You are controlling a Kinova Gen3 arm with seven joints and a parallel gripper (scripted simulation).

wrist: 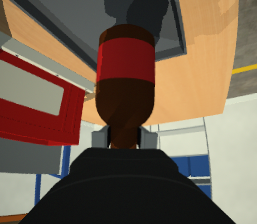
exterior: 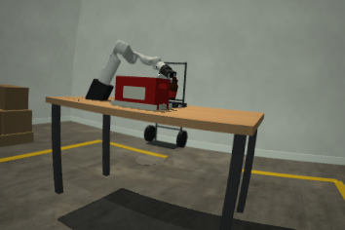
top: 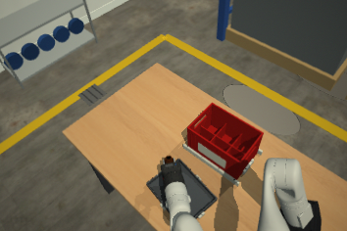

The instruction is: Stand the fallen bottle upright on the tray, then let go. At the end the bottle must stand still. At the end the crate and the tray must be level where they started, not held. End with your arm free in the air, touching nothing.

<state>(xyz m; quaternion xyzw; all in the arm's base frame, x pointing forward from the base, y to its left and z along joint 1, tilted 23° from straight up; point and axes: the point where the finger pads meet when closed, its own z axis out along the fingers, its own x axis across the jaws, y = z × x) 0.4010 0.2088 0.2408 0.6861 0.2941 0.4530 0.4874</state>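
My hand is 50 mm above the bottle, 10 mm to the right of it and 10 mm past it. The rest, counted from my hand: tray 160 mm below, 60 mm behind; then red crate 280 mm to the right, 90 mm below, 20 mm behind.
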